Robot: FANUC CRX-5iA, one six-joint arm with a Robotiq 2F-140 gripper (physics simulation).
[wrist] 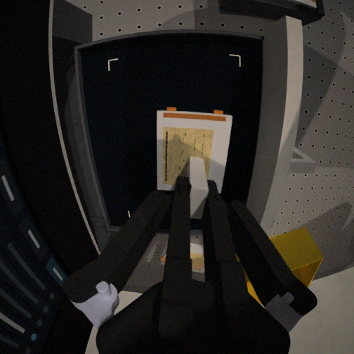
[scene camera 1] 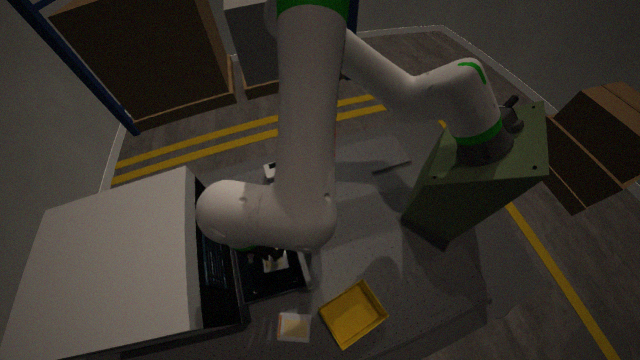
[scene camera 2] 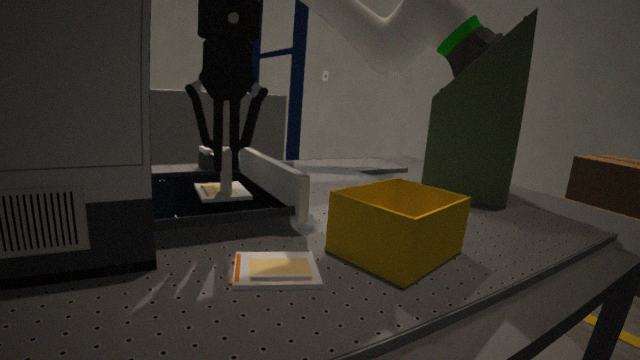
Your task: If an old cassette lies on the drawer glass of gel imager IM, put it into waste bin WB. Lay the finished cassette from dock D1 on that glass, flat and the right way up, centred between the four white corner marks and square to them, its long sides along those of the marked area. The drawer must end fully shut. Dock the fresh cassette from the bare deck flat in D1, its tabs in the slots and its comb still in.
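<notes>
My gripper (scene camera 2: 226, 165) (wrist: 193, 168) is shut on an upright pale bar (scene camera 2: 226, 182) (wrist: 198, 172) over the open drawer; the arm hides it in scene camera 1. A white cassette (scene camera 1: 275, 264) (scene camera 2: 242, 194) (wrist: 223, 145) with an orange strip lies flat on the drawer glass (scene camera 1: 270, 291) (scene camera 2: 175, 205) (wrist: 122, 100), off-centre toward the drawer front. The bar's lower end is at the cassette; contact is unclear. Three white corner marks show in the wrist view. Another cassette (scene camera 1: 294, 327) (scene camera 2: 277, 270) (wrist: 197, 262) lies on the deck. A dark dock (scene camera 2: 206, 160) (wrist: 272, 11) bears a white cassette.
The imager (scene camera 1: 115, 260) (scene camera 2: 75, 100) stands left, its drawer's front panel (scene camera 2: 277, 182) (wrist: 284, 125) standing out. The yellow bin (scene camera 1: 352, 315) (scene camera 2: 395, 240) (wrist: 300, 245) stands beside the deck cassette. The green pedestal (scene camera 1: 480, 210) (scene camera 2: 475, 135) bears the arm. A thin dark piece (scene camera 1: 392, 167) lies on the deck.
</notes>
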